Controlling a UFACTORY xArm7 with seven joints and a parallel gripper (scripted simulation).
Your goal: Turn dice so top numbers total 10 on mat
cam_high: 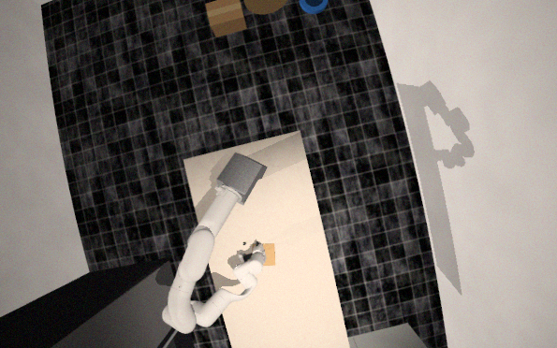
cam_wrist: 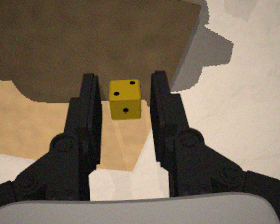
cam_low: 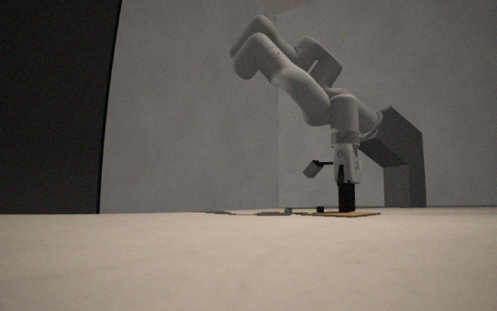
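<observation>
Right now my hand is 1 cm above the yellow die. Also, from my hand: pale die (16 cm to the right, 2 cm below, 1 cm behind); then tan mat (5 cm ahead, 2 cm below, 1 cm to the right); then black die (8 cm behind, 7 cm to the right, 2 cm below).
</observation>
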